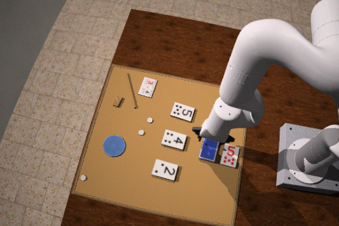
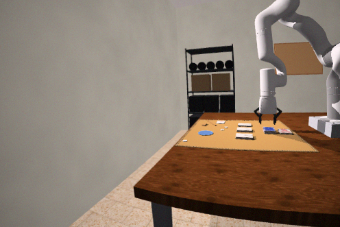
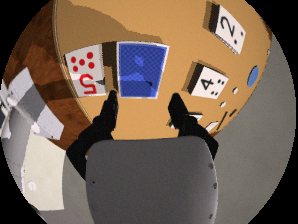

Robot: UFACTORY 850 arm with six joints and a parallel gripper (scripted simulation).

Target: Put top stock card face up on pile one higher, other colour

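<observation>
Now: hand 40 mm above the blue-backed card and 30 mm to the right of it. Also, from my hand: tan card cloth: 170 mm ahead, 70 mm below, 10 mm to the left.
</observation>
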